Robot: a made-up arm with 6 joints.
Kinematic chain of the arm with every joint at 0, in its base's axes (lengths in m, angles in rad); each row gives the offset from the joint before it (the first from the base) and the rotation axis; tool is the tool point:
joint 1: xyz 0 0 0.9 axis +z
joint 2: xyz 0.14 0 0 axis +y
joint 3: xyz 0 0 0.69 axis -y
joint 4: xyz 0 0 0.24 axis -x
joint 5: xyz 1.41 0 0 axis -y
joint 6: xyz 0.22 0 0 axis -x
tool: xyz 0 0 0
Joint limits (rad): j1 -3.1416..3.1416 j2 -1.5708..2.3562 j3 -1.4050..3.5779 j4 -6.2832..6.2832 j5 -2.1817..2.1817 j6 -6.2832..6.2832
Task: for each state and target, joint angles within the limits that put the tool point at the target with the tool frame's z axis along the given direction. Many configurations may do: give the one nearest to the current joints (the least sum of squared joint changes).
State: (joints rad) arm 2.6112 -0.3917 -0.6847 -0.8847 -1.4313 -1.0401
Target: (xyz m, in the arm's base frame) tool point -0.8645 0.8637 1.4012 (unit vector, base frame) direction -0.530 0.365 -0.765
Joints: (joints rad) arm 2.1962 -0.3875 -0.6363 -1.3365 -1.9920 -0.5539
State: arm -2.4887 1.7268 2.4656 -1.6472 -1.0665 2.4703
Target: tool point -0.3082 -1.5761 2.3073 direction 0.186 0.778 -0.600
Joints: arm -1.8973 1.2479 2.0221 -1.8106 -1.6121 2.9994
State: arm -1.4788 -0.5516 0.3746 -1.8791 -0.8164 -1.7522
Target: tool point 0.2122 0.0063 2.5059 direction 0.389 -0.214 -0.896
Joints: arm -1.3202 -1.2505 -0.2533 -1.7712 -1.2897 -2.2290
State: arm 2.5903 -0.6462 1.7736 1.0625 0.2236 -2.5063
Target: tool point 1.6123 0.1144 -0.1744 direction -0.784 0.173 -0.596
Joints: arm 3.1416 -1.3746 2.4461 1.7878 -0.5615 -2.0295
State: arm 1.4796 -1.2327 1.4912 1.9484 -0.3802 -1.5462
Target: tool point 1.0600 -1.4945 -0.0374 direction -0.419 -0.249 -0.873
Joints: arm 2.1011 -1.5708 2.0380 1.7121 -0.8150 -0.9957
